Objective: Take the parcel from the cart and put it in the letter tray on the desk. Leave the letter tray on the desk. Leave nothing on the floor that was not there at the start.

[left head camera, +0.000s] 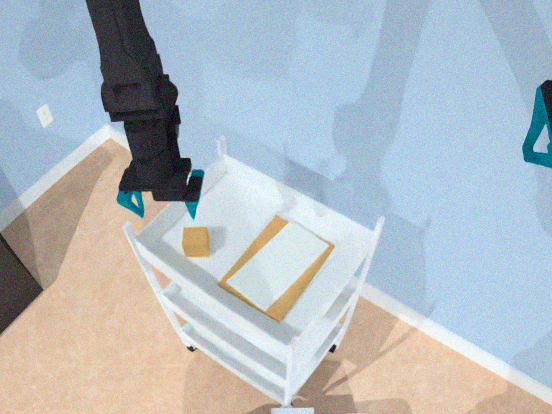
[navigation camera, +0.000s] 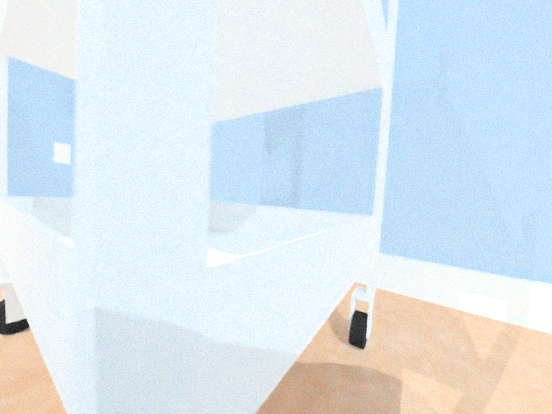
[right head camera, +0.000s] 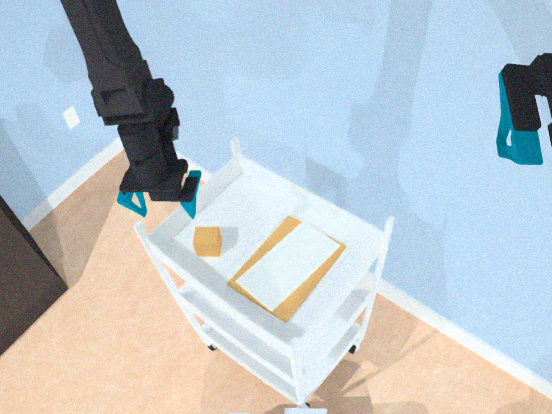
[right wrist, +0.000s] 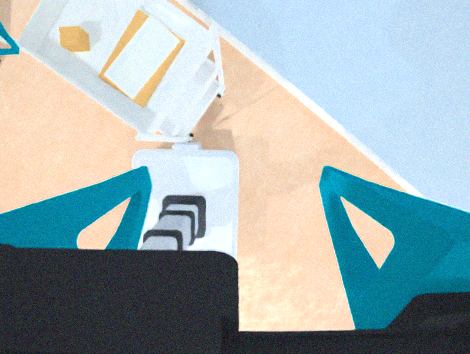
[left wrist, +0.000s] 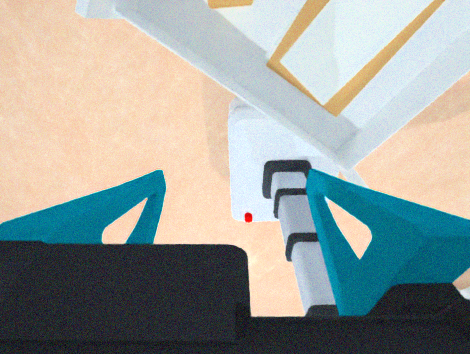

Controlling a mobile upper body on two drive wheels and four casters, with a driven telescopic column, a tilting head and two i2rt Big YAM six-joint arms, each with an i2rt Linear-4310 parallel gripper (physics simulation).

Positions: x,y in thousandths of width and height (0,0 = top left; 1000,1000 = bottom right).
Labels:
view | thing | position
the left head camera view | my left gripper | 303,521
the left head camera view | small tan box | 354,586
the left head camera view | white three-shelf cart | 430,489
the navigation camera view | white three-shelf cart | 251,694
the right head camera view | my left gripper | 305,521
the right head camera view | small tan box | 376,583
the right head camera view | white three-shelf cart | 448,487
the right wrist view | my right gripper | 501,496
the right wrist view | white three-shelf cart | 384,284
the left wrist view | my left gripper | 501,501
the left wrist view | white three-shelf cart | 490,140

